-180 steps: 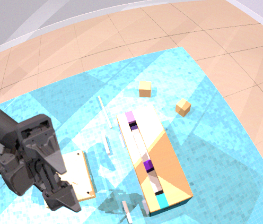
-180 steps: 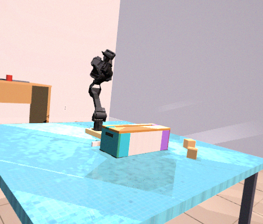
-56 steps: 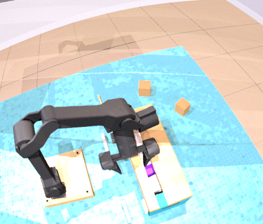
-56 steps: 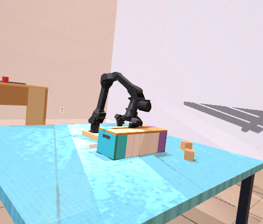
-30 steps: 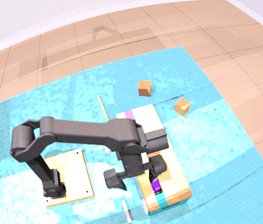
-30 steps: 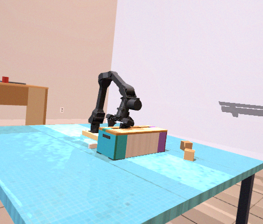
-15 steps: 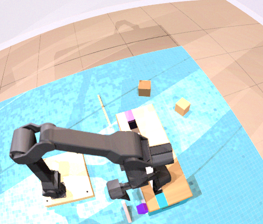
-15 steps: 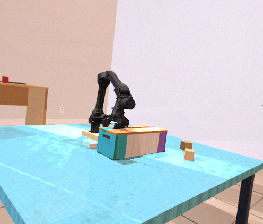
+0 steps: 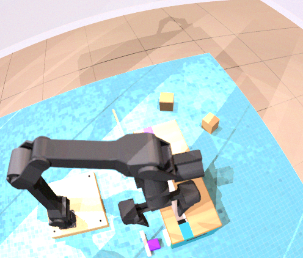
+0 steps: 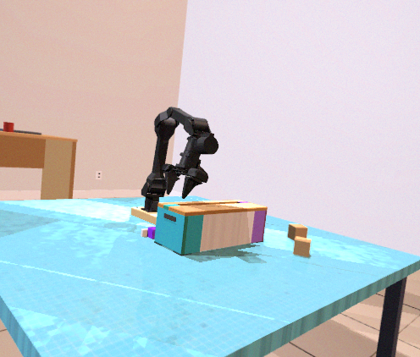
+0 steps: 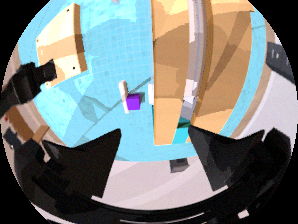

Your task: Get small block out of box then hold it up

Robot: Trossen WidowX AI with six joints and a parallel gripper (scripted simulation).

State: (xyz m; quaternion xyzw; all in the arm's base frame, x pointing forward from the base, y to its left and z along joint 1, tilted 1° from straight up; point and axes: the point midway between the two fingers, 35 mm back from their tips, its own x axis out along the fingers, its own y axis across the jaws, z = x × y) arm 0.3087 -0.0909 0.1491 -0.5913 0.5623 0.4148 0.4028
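Now: gripper tip 5 cm past the purple block, 4 cm to the left of it and 13 cm above it. Also, from my gripper tip: thin stick 6 cm behind, 45 cm to the left, 14 cm below; box 3 cm ahead, 13 cm to the left, 9 cm below.
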